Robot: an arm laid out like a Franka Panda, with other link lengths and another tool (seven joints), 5 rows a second.
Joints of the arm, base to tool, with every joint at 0 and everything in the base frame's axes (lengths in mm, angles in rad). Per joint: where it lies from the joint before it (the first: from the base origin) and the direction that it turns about. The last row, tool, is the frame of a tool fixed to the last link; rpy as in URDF.
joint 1: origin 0.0 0.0 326.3 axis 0 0 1
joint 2: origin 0.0 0.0 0.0 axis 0 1 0
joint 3: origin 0.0 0.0 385.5 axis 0 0 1
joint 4: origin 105.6 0.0 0.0 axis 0 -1 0
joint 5: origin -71.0 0.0 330.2 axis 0 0 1
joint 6: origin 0.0 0.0 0.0 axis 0 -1 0
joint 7: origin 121.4 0.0 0.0 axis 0 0 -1
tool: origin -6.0 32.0 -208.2 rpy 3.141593 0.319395 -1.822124
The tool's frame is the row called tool.
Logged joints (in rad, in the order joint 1, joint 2, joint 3, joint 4, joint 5, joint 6, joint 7), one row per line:
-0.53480, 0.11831, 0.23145, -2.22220, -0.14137, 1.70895, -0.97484
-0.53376, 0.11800, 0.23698, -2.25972, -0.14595, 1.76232, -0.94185
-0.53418, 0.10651, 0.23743, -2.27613, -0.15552, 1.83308, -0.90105
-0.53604, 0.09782, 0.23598, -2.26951, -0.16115, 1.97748, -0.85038
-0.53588, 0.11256, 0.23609, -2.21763, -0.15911, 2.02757, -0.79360
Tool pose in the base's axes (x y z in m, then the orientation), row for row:
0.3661, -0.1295, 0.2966, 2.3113, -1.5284, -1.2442
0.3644, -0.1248, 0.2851, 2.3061, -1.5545, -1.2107
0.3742, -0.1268, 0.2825, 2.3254, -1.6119, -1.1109
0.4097, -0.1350, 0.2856, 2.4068, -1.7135, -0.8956
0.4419, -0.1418, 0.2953, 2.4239, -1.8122, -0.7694
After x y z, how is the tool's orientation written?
As a rotation vector, in radians.
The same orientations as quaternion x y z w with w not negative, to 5 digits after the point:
0.75990, -0.50250, -0.40906, 0.05204
0.75917, -0.51174, -0.39856, 0.05416
0.76402, -0.52959, -0.36499, 0.05092
0.77932, -0.55483, -0.28999, 0.02719
0.77618, -0.58030, -0.24638, 0.00944

